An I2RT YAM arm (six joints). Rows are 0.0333 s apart.
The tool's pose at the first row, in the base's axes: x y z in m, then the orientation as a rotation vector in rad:
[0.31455, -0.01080, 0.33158, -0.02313, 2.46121, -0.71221]
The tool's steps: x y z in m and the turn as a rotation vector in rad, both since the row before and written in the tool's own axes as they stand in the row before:
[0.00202, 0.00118, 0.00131, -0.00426, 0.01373, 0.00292]
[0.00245, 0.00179, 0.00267, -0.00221, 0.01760, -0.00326]
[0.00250, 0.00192, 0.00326, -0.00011, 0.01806, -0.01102]
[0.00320, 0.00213, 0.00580, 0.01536, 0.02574, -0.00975]
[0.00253, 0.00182, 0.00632, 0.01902, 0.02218, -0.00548]
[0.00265, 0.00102, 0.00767, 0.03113, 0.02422, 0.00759]
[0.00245, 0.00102, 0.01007, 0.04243, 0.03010, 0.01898]
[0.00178, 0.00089, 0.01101, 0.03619, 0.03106, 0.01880]
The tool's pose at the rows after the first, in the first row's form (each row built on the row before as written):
[0.31372, -0.01076, 0.32903, -0.01632, 2.47537, -0.70812]
[0.31328, -0.01090, 0.32501, -0.01502, 2.49344, -0.70980]
[0.31305, -0.01121, 0.32049, -0.02250, 2.51243, -0.71737]
[0.31339, -0.01270, 0.31370, -0.02022, 2.53277, -0.74537]
[0.31433, -0.01472, 0.30702, -0.01253, 2.54738, -0.77588]
[0.31551, -0.01826, 0.29974, 0.01674, 2.55627, -0.81739]
[0.31766, -0.02329, 0.29088, 0.06695, 2.56253, -0.87032]
[0.32043, -0.02924, 0.28182, 0.11607, 2.57086, -0.91554]

